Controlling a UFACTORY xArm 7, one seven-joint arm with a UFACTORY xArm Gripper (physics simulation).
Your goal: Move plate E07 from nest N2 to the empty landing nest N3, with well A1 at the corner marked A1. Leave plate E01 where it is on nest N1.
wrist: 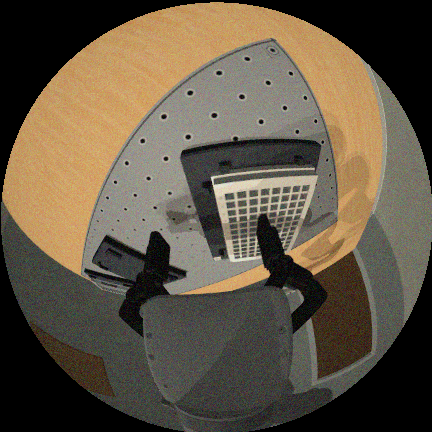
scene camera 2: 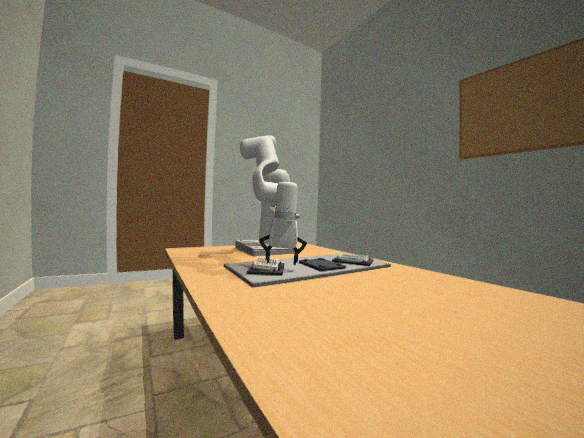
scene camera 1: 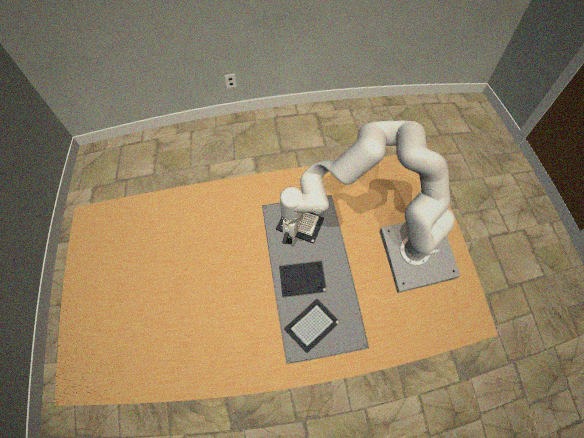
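Note:
A pale gridded plate (scene camera 1: 307, 225) (scene camera 2: 266, 262) (wrist: 265, 200) sits on a dark nest (scene camera 1: 307, 239) (wrist: 200, 170) at the board's far end in scene camera 1. My gripper (scene camera 1: 288, 241) (scene camera 2: 282, 262) (wrist: 208, 231) is wide open and empty, low over this nest's side. In the wrist view one finger overlaps the plate and the other lies outside the nest; exact clearance is unclear. The empty dark nest (scene camera 1: 302, 278) (scene camera 2: 322, 264) is in the middle, with a small white corner mark. Another plate (scene camera 1: 313, 325) (scene camera 2: 354, 258) sits on the near nest (scene camera 1: 298, 338). Plate and nest labels are unreadable.
The nests stand on a grey perforated board (scene camera 1: 340, 280) (scene camera 2: 292, 274) (wrist: 200, 105) on the wooden table (scene camera 1: 175, 290) (scene camera 2: 400, 350). The arm's base plate (scene camera 1: 430, 275) is to the right in scene camera 1. The arm reaches over from there.

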